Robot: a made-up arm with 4 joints.
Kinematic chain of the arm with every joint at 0, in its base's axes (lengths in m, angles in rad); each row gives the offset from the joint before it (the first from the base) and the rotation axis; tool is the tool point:
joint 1: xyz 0 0 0.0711 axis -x
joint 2: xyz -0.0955 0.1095 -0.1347 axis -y
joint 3: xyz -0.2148 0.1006 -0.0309 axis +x
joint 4: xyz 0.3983 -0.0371 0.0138 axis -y
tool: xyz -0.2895 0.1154 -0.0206
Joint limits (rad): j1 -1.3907..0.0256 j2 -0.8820..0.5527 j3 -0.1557..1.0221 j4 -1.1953..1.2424
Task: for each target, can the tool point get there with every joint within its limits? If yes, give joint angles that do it. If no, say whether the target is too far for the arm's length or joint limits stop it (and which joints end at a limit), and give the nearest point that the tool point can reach.
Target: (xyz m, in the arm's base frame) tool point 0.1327 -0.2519 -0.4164
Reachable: no: joint limits stop it (at a limit: joint 1, joint 3, joint 4) | nearest point 0.0792 0.2355 -0.3446 | short by 0.496 m
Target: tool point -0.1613 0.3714 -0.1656
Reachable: yes | joints -0.1405 -0.1067 0.3195 0.5693
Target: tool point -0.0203 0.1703 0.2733
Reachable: yes | joints -0.6472 -0.4208 0.1308 -0.9107
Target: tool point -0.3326 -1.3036 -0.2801
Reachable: no: too far | nearest point -0.1342 -0.0732 0.1517 | short by 1.319 m
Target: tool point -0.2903 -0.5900 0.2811
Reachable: no: joint limits stop it (at a limit: joint 1, joint 4) | nearest point -0.1605 -0.0840 0.2600 | short by 0.523 m
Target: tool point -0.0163 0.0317 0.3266
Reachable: yes | joints -1.2740 -0.5457 0.1576 -0.8393
